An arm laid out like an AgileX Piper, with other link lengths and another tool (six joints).
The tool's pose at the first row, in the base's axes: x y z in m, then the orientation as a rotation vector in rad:
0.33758 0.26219 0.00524 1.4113 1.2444 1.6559
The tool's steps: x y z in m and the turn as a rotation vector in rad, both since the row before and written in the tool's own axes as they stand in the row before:
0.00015 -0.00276 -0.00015 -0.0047 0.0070 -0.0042
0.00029 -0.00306 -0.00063 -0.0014 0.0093 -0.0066
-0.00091 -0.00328 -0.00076 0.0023 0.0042 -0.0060
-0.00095 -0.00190 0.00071 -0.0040 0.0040 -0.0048
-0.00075 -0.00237 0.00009 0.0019 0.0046 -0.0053
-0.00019 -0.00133 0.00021 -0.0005 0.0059 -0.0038
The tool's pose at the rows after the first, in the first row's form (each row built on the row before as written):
0.33709 0.26328 0.00274 1.4003 1.2458 1.6613
0.33608 0.26447 0.00002 1.3877 1.2529 1.6657
0.33523 0.26460 -0.00336 1.3812 1.2605 1.6644
0.33595 0.26460 -0.00548 1.3721 1.2611 1.6664
0.33599 0.26476 -0.00796 1.3657 1.2682 1.6661
0.33611 0.26510 -0.00927 1.3582 1.2729 1.6689

